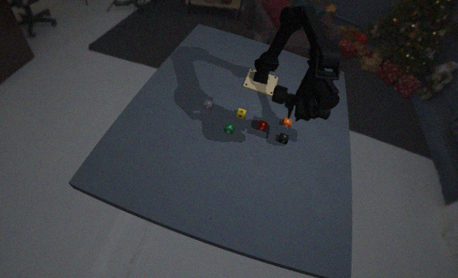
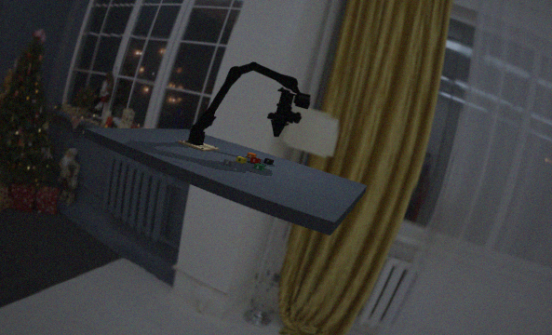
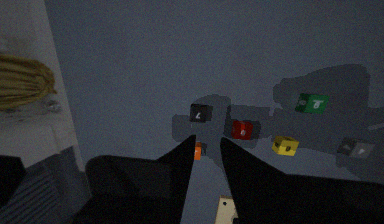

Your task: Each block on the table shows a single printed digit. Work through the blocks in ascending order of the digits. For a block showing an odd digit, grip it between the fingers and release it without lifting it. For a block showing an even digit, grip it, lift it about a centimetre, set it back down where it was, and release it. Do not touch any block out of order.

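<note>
My gripper tip is 170 mm to the left of the yellow block, 110 mm above it and 70 mm past it. Also, from my gripper tip: red block 110 mm below, 80 mm to the right, 40 mm behind; dark block 110 mm below, 10 mm to the left, 10 mm behind; orange block 110 mm below, 90 mm behind, 20 mm to the left.
</note>
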